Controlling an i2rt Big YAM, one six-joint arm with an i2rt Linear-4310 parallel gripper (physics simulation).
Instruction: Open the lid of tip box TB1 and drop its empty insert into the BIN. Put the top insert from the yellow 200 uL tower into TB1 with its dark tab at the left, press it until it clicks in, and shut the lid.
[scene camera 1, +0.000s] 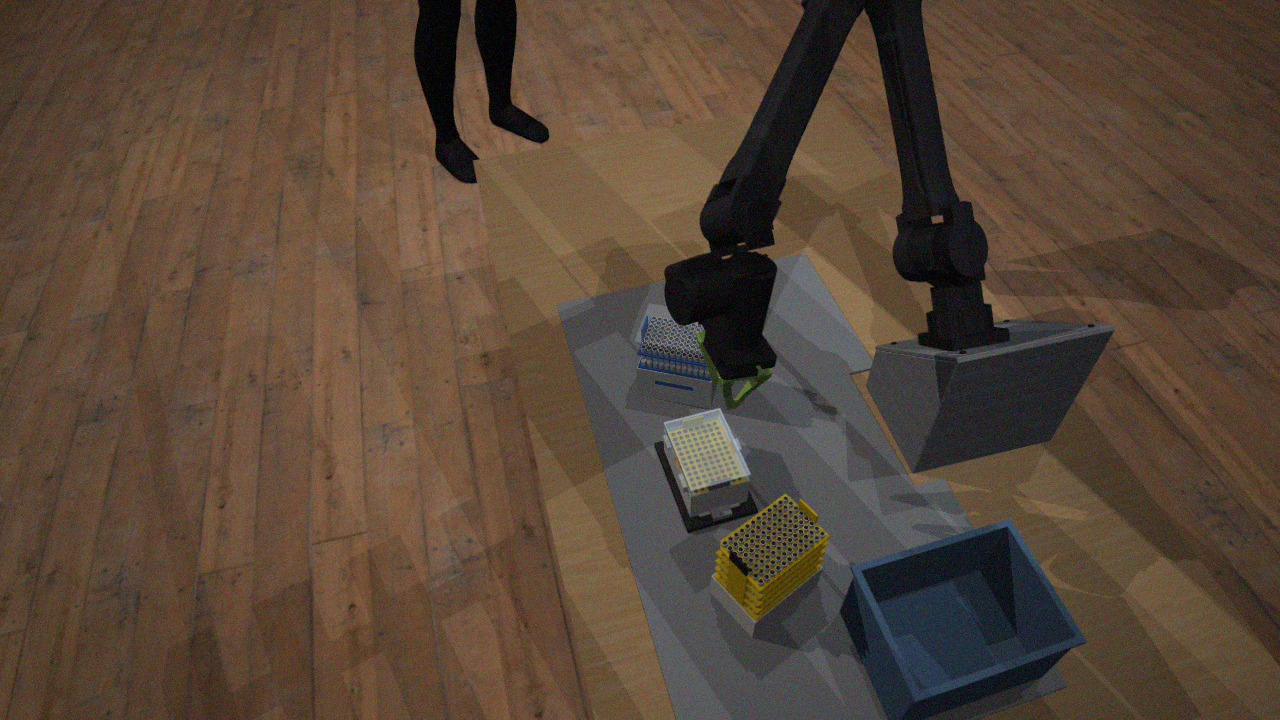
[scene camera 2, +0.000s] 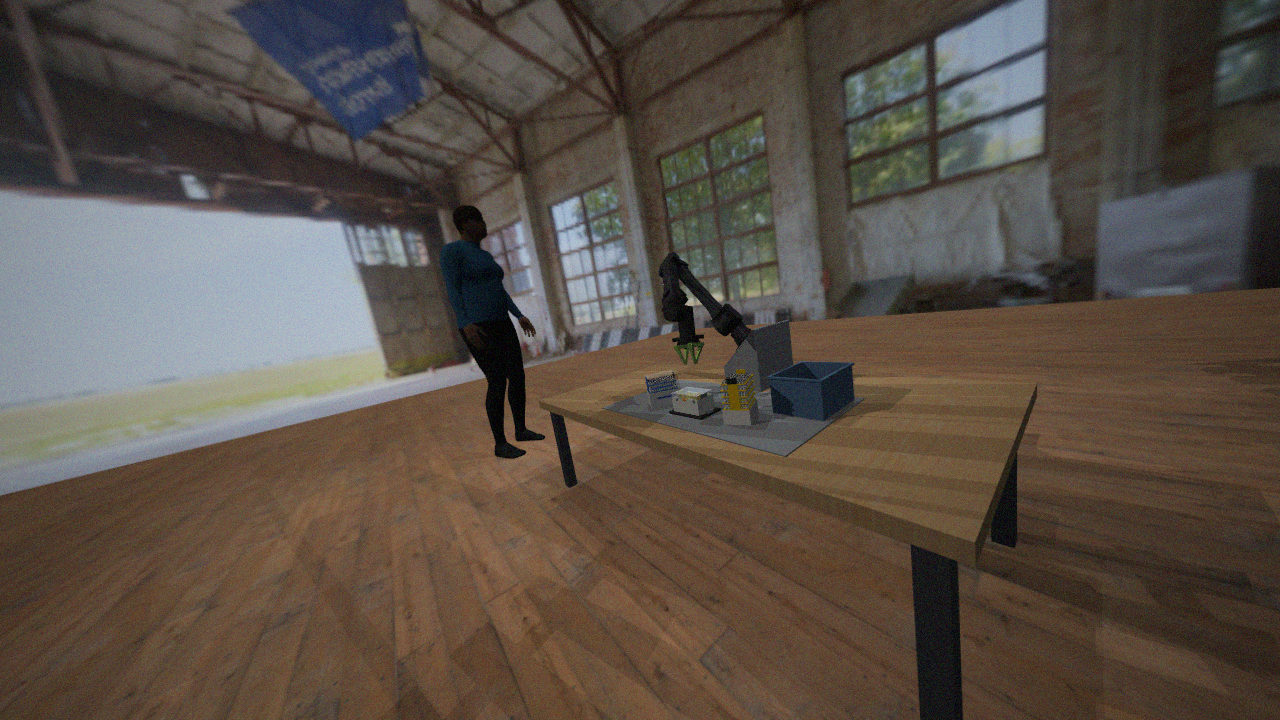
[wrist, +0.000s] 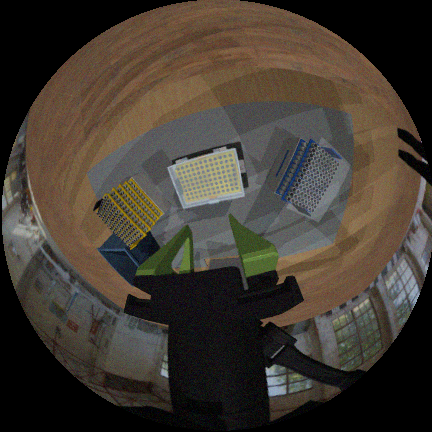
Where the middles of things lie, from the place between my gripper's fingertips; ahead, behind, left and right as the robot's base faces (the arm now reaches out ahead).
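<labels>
The blue bin (scene camera 1: 950, 622) is 0.11 m below my hand, and it's also 0.31 m to the left of it and 0.22 m behind it.
</labels>
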